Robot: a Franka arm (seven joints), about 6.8 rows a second.
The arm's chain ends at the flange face. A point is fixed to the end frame.
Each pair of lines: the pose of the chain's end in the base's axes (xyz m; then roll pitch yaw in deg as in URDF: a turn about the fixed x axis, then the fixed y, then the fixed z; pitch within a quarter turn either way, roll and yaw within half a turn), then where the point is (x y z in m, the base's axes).
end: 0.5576 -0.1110 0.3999 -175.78 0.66 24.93
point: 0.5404 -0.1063 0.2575
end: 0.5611 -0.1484 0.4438 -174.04 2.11 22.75
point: 0.5391 -0.1405 0.3022
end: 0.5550 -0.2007 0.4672 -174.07 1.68 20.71
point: 0.5343 -0.1917 0.3255
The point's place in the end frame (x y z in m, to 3 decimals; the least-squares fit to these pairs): -0.012 -0.001 0.143
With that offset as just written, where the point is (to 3 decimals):
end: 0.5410 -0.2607 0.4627 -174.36 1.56 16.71
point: 0.521 -0.251 0.321
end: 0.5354 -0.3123 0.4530 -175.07 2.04 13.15
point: 0.516 -0.303 0.311
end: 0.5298 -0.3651 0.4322 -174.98 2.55 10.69
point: 0.509 -0.355 0.291
